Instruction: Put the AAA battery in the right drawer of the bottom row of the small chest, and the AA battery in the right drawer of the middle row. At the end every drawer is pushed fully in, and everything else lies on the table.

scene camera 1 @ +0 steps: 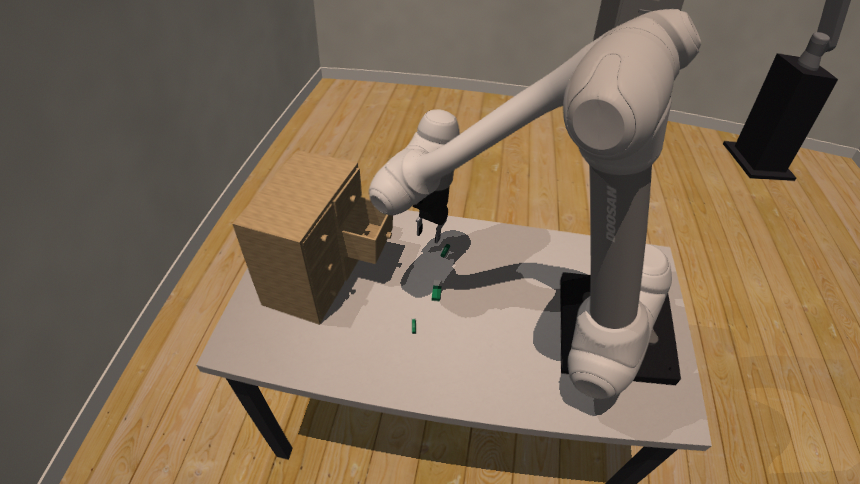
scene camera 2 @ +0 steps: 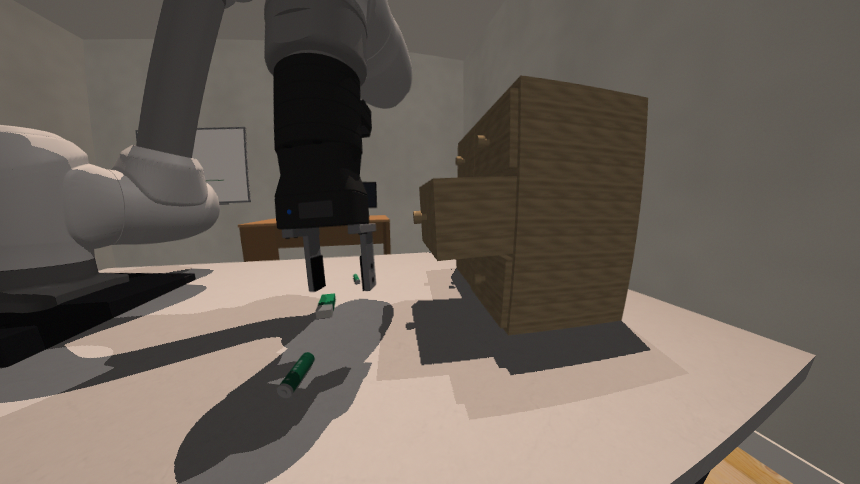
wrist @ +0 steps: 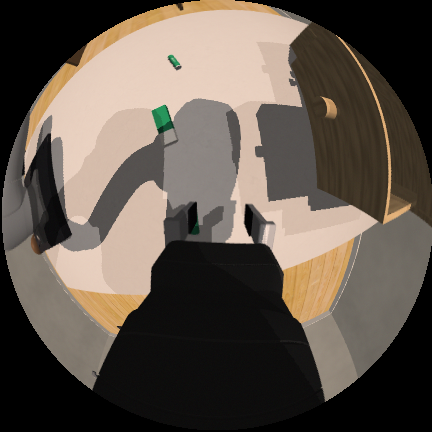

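Where they show: gripper, fingertip midpoint: point(scene camera 1: 428, 237) point(scene camera 2: 343, 288) point(wrist: 220, 212); arm's base at its link origin: point(scene camera 2: 33, 295) point(wrist: 35, 205).
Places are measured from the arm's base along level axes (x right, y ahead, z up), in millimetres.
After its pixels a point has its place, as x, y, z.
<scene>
The thicker green AA battery point(scene camera 1: 445, 250) @[285, 467, -22] point(scene camera 2: 297, 372) @[298, 468, -22] point(wrist: 196, 227) @[303, 467, -24] lies on the table, partly hidden by a finger in the wrist view. The thinner AAA battery point(scene camera 1: 414, 326) @[9, 561, -26] point(scene camera 2: 356, 278) @[27, 561, -25] point(wrist: 174, 62) @[23, 562, -26] lies farther from the gripper. The wooden chest point(scene camera 1: 276, 240) @[39, 878, 263] point(scene camera 2: 574, 210) @[342, 786, 127] has two columns of three drawers. Its right middle drawer point(scene camera 1: 361, 246) @[156, 700, 125] point(scene camera 2: 475, 217) @[297, 666, 117] point(wrist: 345, 150) @[245, 633, 117] is pulled out; the others look shut where their fronts show. My gripper point(scene camera 1: 428, 237) @[272, 521, 47] point(scene camera 2: 341, 287) @[272, 521, 47] point(wrist: 220, 212) @[272, 521, 47] is open and empty, pointing down above the table, in front of the pulled-out drawer and close to the AA battery.
A green-and-white block point(scene camera 1: 436, 292) @[122, 500, -23] point(scene camera 2: 325, 305) @[151, 497, -22] point(wrist: 164, 120) @[131, 502, -22] lies on the table between the two batteries. The pulled-out drawer juts over the table beside the gripper. The arm's black base plate point(scene camera 1: 658, 367) @[-157, -71, -3] is at the opposite end of the table point(scene camera 1: 481, 385) @[-164, 397, -35].
</scene>
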